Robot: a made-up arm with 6 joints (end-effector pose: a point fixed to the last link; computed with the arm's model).
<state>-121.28 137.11 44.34 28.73 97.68 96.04</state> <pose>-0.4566 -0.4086 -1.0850 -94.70 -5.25 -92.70</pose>
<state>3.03 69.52 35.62 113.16 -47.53 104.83</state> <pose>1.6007 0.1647 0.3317 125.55 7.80 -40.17</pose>
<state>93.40 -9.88 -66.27 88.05 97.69 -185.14</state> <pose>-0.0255 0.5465 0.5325 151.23 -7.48 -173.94</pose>
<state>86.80 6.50 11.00 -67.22 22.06 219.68</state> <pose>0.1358 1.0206 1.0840 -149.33 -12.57 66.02</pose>
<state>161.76 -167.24 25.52 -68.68 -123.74 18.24</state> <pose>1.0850 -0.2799 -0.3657 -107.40 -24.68 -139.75</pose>
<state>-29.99 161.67 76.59 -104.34 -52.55 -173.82</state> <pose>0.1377 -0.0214 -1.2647 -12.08 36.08 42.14</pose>
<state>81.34 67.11 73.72 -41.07 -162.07 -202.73</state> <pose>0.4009 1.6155 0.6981 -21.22 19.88 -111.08</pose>
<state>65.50 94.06 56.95 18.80 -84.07 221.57</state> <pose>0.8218 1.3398 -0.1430 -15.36 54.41 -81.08</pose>
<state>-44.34 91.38 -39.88 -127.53 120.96 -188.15</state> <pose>0.1237 0.0520 -0.1898 138.09 -46.99 -138.83</pose>
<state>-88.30 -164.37 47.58 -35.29 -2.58 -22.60</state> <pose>-0.1970 1.0536 -0.7265 -122.99 29.83 89.98</pose>
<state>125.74 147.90 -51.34 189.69 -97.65 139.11</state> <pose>0.0983 -0.4792 0.0923 -177.21 75.07 -94.63</pose>
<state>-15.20 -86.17 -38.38 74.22 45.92 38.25</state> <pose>-0.3086 0.0266 1.2885 -160.31 -40.28 49.78</pose>
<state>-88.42 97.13 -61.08 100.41 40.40 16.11</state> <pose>0.0365 0.0088 -0.2074 51.92 10.02 51.24</pose>
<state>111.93 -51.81 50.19 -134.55 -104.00 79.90</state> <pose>0.1171 -0.6721 1.8396 -89.11 22.22 -116.40</pose>
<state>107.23 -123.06 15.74 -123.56 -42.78 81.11</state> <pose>0.2608 -1.2199 0.7285 -120.91 -11.59 -108.06</pose>
